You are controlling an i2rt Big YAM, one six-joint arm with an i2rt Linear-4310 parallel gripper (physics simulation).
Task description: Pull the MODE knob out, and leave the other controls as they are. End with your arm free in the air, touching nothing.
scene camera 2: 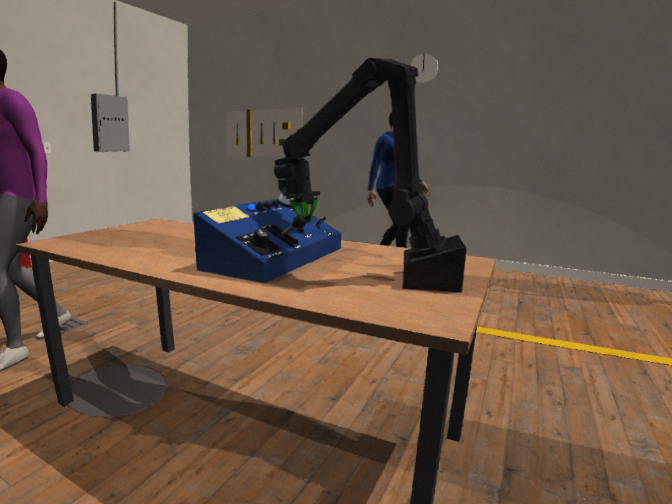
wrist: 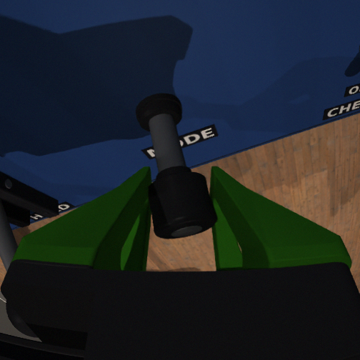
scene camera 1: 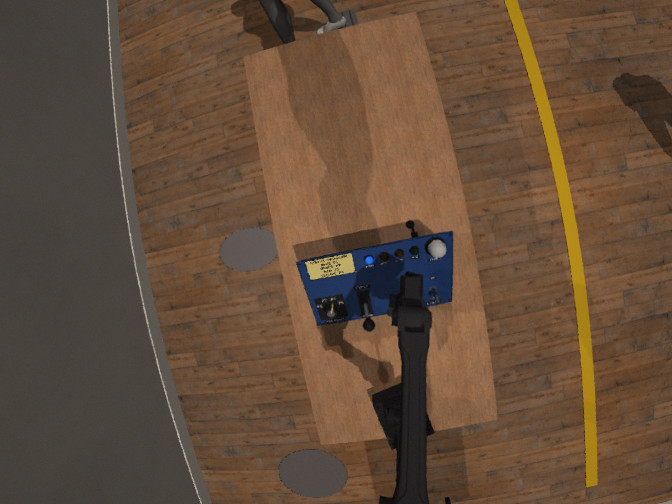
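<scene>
The MODE knob [wrist: 183,205] is a black cylinder on a grey shaft. A long stretch of shaft shows between it and the black collar [wrist: 159,111] on the blue control box [scene camera 1: 347,286] [scene camera 2: 230,260] [wrist: 275,30]. My gripper [scene camera 2: 305,214] [wrist: 180,178] is shut on the knob, one green finger on each side. The arm hides the knob in scene camera 1, and it cannot be made out in scene camera 2. A blue lamp [scene camera 1: 369,260] [scene camera 2: 251,207] is lit; the other lamps beside it look dark.
A ball-ended lever [scene camera 1: 368,324] [scene camera 2: 299,221] stands left of the gripper. A rotary selector [scene camera 1: 332,309] [scene camera 2: 261,237] is farther left. A toggle switch [scene camera 1: 433,293] [scene camera 2: 320,221] and a white dome [scene camera 1: 436,249] are on the right. A crank [scene camera 1: 410,224] sticks out behind the box.
</scene>
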